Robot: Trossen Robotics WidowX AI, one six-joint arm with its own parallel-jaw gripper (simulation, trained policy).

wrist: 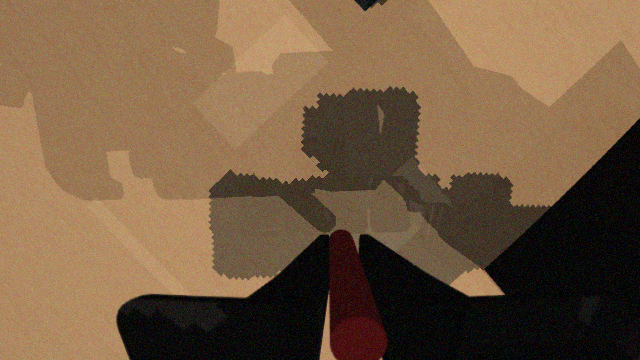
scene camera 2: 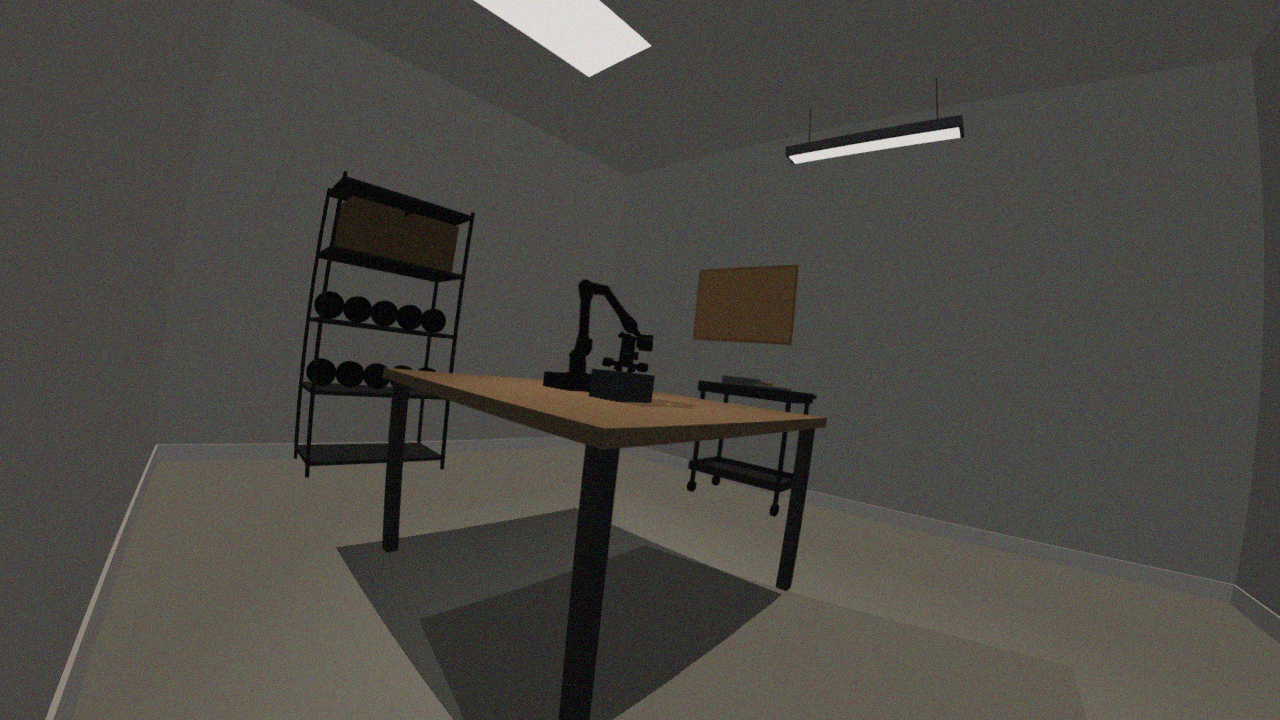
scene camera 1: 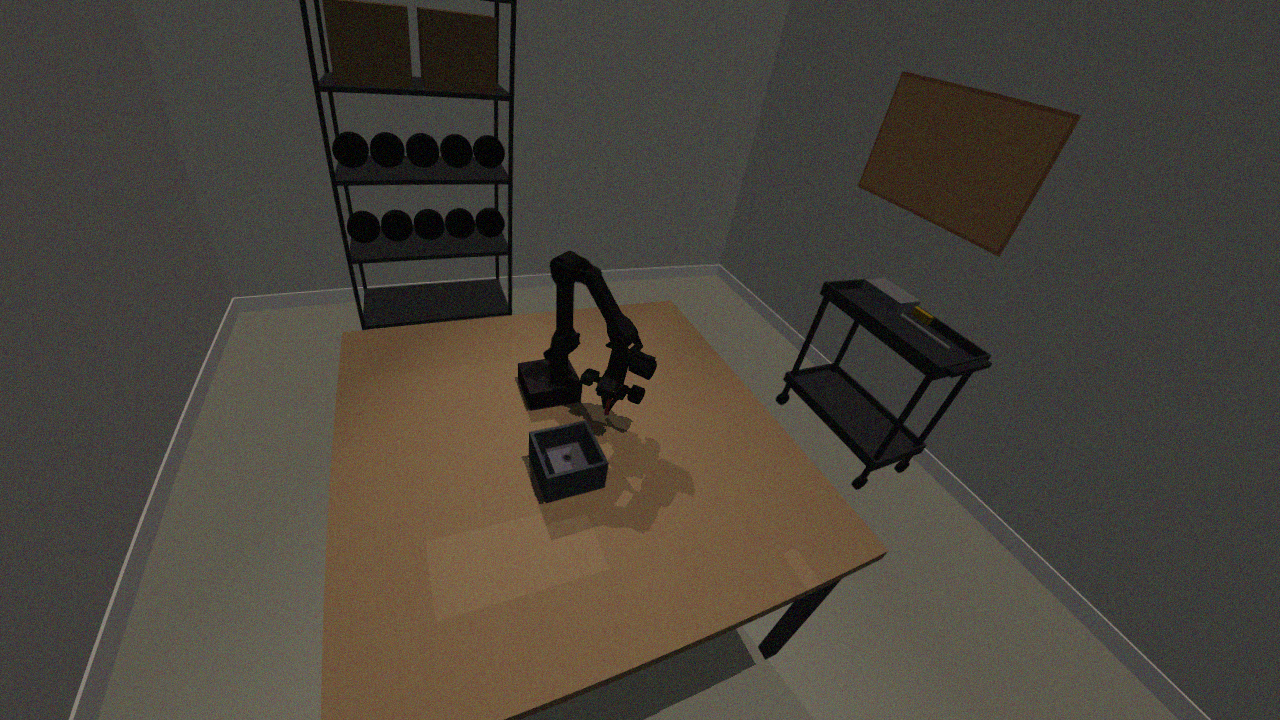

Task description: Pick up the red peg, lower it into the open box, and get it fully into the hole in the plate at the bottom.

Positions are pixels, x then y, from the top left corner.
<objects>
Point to a dark box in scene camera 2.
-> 619,386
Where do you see a light plate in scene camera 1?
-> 565,457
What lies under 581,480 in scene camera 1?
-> A dark box.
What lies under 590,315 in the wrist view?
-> My gripper.
</objects>
